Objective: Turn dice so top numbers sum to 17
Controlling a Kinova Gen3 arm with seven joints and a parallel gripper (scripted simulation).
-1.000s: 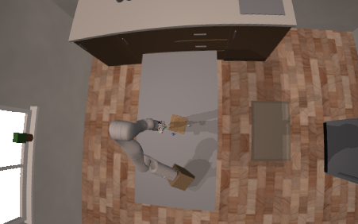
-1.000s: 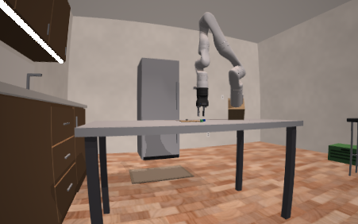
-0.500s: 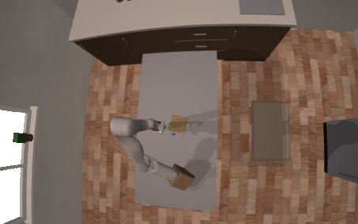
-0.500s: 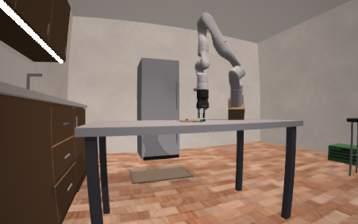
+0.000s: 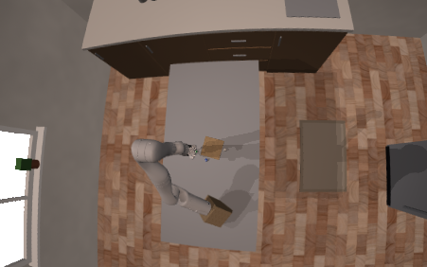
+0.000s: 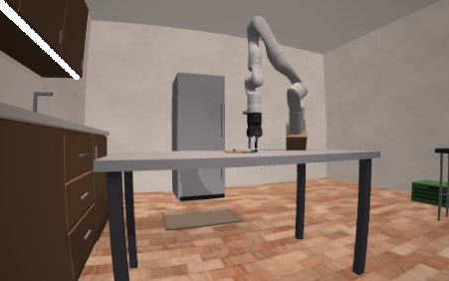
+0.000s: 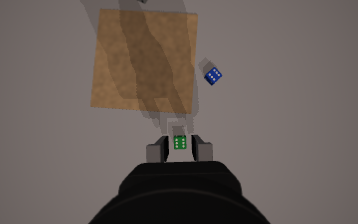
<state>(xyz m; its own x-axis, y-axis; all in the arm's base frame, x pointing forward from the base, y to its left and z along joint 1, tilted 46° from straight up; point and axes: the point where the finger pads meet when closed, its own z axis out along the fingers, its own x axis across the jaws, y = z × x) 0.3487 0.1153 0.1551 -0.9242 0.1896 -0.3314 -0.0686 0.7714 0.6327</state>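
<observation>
Right now my hand is 3 cm above the green die. Also, from my hand: white die (6 cm ahead, 20 cm to the right, 3 cm below); tan mat (5 cm ahead, 11 cm to the right, 4 cm below); blue die (4 cm behind, 9 cm to the right, 3 cm below).
</observation>
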